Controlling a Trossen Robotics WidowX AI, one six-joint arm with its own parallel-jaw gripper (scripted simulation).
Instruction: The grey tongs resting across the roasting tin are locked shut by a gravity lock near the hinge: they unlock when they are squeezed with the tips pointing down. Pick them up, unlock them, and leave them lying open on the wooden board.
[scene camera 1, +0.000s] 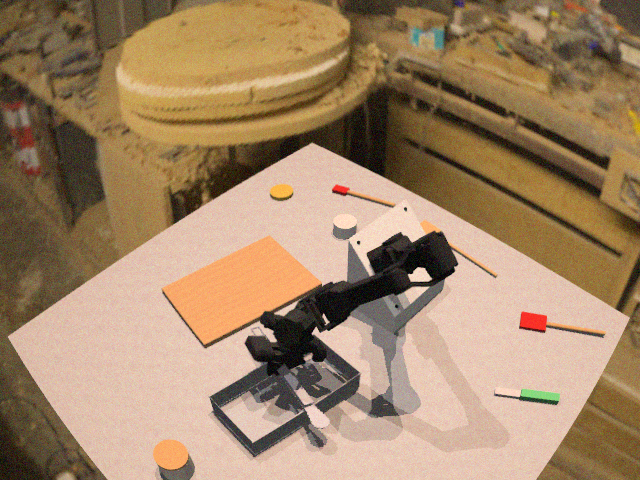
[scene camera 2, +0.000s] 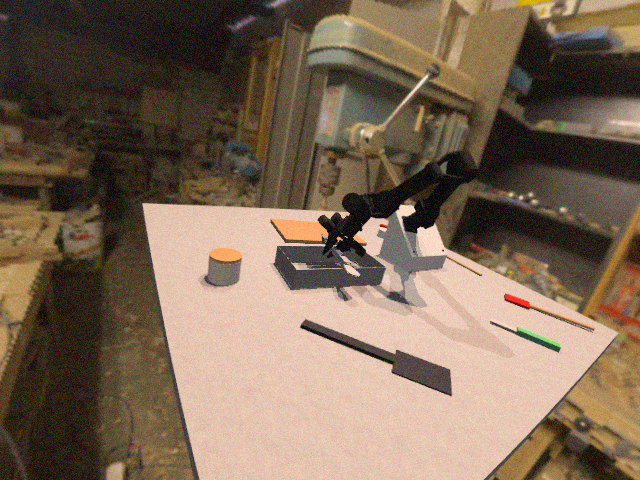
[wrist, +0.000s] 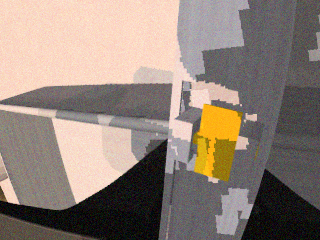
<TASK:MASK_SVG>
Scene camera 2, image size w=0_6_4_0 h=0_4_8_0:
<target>my gripper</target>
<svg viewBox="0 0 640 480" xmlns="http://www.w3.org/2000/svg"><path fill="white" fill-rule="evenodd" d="M317 219L320 225L328 232L328 239L322 252L323 255L336 244L338 237L342 241L339 240L335 248L340 249L341 252L351 251L350 248L352 247L360 257L366 254L366 249L353 238L358 231L363 230L362 227L364 225L351 214L343 219L336 212L330 219L325 215L321 215Z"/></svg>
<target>dark spatula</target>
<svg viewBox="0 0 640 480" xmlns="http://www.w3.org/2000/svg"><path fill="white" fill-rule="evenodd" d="M300 325L301 328L393 364L391 373L397 376L402 376L446 395L452 395L450 369L396 350L396 354L374 345L371 346L306 318Z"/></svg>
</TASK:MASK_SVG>
